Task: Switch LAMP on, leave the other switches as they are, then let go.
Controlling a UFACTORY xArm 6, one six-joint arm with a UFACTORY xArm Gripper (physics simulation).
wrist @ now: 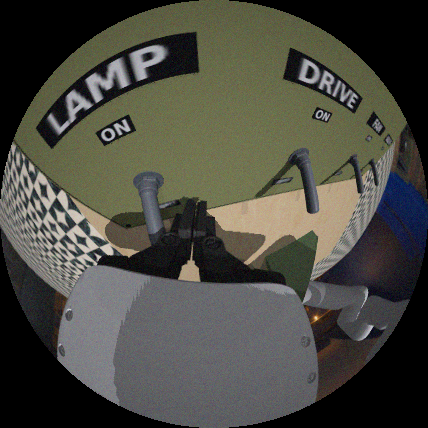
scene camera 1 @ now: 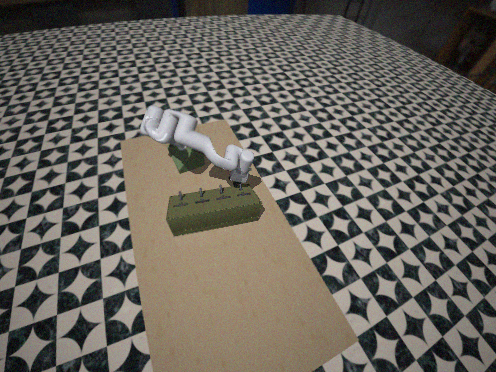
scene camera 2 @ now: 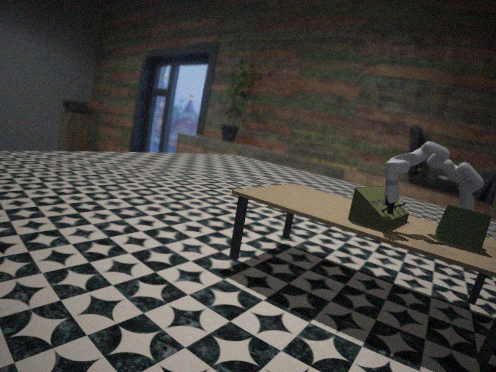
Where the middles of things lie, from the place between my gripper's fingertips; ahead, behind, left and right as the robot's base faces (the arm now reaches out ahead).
Labels:
My hand is 180 mm to the left of the olive switch box (scene camera 1: 192, 213), 60 mm short of it and 10 mm above it.

